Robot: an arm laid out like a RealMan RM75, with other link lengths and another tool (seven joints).
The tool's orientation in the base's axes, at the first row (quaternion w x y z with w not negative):
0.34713 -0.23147 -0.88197 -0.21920
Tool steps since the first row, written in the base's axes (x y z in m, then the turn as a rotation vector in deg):
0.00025 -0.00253 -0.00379 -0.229 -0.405 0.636
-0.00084 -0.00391 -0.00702 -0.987 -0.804 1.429
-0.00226 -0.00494 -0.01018 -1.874 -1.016 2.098
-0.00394 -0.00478 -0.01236 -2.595 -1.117 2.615
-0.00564 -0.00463 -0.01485 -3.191 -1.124 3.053
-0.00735 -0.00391 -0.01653 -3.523 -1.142 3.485
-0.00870 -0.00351 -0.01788 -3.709 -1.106 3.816
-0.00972 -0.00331 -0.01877 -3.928 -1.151 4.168
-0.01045 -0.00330 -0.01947 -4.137 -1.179 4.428
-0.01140 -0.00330 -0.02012 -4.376 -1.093 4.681
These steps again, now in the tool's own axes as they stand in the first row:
-0.00352 -0.00273 0.00100 0.500 -0.307 -0.526
-0.00546 -0.00517 0.00294 1.457 -0.871 -0.883
-0.00706 -0.00750 0.00520 2.459 -1.386 -0.990
-0.00748 -0.00881 0.00759 3.272 -1.754 -1.019
-0.00811 -0.01021 0.01019 3.971 -1.994 -1.009
-0.00801 -0.01097 0.01257 4.492 -2.097 -1.136
-0.00799 -0.01171 0.01438 4.858 -2.098 -1.240
-0.00791 -0.01233 0.01560 5.241 -2.177 -1.386
-0.00793 -0.01289 0.01644 5.555 -2.258 -1.467
-0.00778 -0.01356 0.01735 5.914 -2.266 -1.466

